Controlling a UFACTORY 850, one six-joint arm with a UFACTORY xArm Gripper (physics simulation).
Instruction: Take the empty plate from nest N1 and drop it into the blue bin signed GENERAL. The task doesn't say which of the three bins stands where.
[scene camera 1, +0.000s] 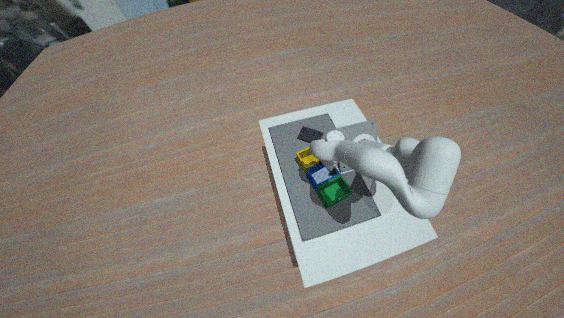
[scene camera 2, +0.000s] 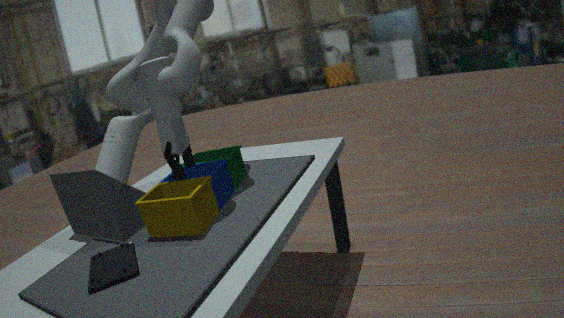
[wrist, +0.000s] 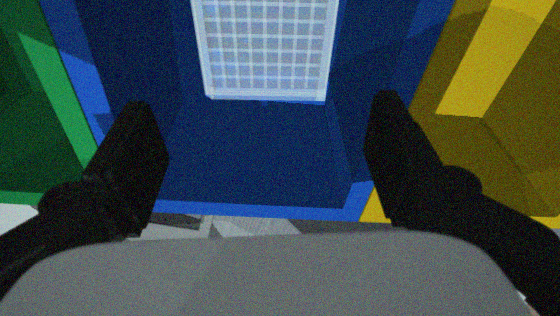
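The clear plate (scene camera 1: 320, 175) (wrist: 265, 50) with a grid of wells lies inside the blue bin (scene camera 1: 313, 181) (scene camera 2: 223, 184) (wrist: 225, 209), below the rim; in scene camera 2 the bin's wall hides it. My gripper (scene camera 1: 334, 171) (scene camera 2: 184, 171) (wrist: 263, 125) is open and empty, pointing down over the blue bin. In the wrist view the plate lies beyond the fingertips, apart from both fingers. A dark nest (scene camera 1: 310, 134) (scene camera 2: 114, 267) with small pins holds no plate; its label cannot be read. The sign on the blue bin cannot be read.
The green bin (scene camera 1: 335, 192) (scene camera 2: 241, 170) (wrist: 60, 100) and the yellow bin (scene camera 1: 308, 157) (scene camera 2: 180, 217) (wrist: 500, 65) stand on either side of the blue one. A grey upright panel (scene camera 2: 100, 205) stands near the yellow bin. The bins stand on a grey mat (scene camera 1: 312, 227) (scene camera 2: 270, 190) on a white table (scene camera 1: 360, 255).
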